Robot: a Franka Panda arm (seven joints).
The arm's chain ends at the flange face. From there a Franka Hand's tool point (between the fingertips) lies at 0.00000 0.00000 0.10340 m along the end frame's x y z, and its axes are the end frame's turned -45 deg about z.
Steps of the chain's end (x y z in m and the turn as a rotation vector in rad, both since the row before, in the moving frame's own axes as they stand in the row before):
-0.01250 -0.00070 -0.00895 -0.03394 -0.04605 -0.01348
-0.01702 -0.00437 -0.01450 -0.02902 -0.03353 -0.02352
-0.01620 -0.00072 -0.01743 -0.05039 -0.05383 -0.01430
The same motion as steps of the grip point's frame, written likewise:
-0.01419 -0.01018 -0.00912 0.00856 -0.05656 -0.01348
-0.01352 -0.01540 -0.01460 0.00319 -0.04423 -0.02352
-0.01856 -0.01216 -0.01771 0.00243 -0.07369 -0.01430

